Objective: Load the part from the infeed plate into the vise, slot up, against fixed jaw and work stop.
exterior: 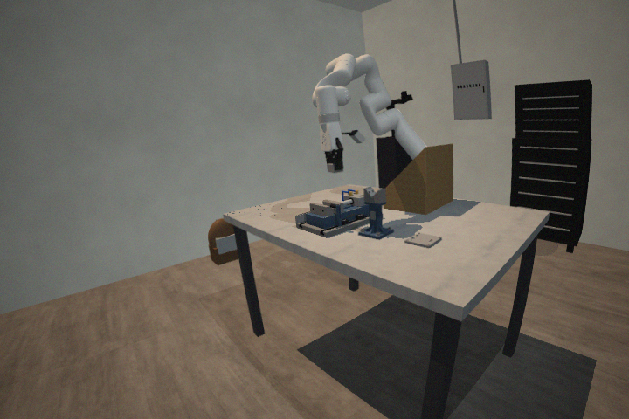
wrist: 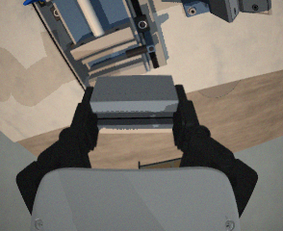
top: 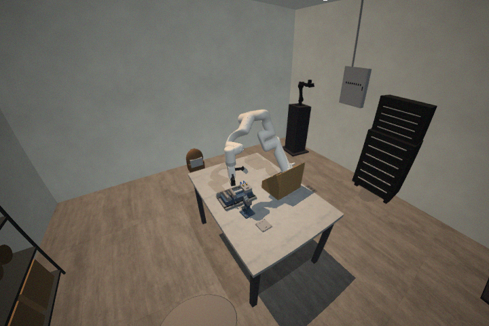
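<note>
The moving jaw lies 1 cm behind my hand, 5 cm to the right of it and 16 cm below it. From my hand the other things lie so: air cylinder rod: 7 cm behind, 5 cm to the right, 16 cm below; work stop: 2 cm ahead, 15 cm below; part: right at my hand.
</note>
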